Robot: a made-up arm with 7 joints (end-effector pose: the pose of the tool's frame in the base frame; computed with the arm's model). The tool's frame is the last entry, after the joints. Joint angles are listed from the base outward.
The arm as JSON. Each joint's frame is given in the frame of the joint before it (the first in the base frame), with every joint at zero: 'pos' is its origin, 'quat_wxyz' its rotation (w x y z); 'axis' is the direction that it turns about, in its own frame. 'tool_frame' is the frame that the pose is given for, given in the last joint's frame.
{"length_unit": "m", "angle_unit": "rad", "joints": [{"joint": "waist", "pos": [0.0, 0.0, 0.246], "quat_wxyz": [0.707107, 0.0, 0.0, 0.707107], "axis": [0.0, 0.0, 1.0]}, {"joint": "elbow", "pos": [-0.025, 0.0, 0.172], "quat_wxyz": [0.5, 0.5, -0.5, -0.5], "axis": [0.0, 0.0, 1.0]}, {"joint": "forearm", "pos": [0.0, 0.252, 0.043], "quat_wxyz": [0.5, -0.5, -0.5, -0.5], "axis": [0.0, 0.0, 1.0]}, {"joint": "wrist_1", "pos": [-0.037, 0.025, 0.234], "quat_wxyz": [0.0, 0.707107, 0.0, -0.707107], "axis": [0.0, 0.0, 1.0]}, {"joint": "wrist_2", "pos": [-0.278, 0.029, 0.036], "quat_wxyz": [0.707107, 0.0, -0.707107, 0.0], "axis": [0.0, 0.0, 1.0]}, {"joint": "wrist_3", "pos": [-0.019, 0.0, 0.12], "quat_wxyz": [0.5, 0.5, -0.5, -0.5], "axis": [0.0, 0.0, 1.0]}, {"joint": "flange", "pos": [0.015, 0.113, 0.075], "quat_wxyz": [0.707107, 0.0, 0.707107, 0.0], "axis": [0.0, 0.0, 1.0]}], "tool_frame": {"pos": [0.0, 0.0, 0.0], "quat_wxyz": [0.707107, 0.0, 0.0, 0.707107]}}
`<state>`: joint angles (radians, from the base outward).
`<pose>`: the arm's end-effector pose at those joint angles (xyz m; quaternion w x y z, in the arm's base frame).
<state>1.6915 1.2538 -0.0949 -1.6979 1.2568 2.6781 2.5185</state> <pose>0.1241 -0.5403 0.3024 0.4519 -0.4729 0.7479 -0.1130</pose>
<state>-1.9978 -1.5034 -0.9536 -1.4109 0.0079 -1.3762 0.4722</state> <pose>-0.0603 -0.6518 0.6858 0.3615 0.2887 -0.8394 -0.2852</pose>
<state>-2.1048 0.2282 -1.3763 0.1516 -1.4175 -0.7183 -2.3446</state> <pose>0.0720 0.2437 1.3568 0.1655 -0.2973 0.9051 0.2551</pose>
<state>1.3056 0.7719 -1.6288 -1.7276 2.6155 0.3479 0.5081</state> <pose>-0.4425 -0.0756 0.8556 0.1366 -0.2389 -0.7623 -0.5858</pose>
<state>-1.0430 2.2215 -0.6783 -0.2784 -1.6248 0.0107 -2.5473</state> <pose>-0.2232 0.6392 -0.2666 0.4093 0.3922 -0.7817 0.2600</pose>
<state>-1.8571 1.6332 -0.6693 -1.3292 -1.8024 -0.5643 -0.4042</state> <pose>0.3634 0.3573 0.0282 0.1119 -0.7308 -0.1603 0.6541</pose>
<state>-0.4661 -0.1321 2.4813 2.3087 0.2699 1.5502 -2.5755</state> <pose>-0.1266 0.3098 0.7439 0.0248 -0.4858 0.7528 0.4436</pose>
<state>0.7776 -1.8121 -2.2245 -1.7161 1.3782 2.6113 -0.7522</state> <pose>0.1936 0.4268 0.1418 0.6963 -0.0200 -0.5345 -0.4786</pose>
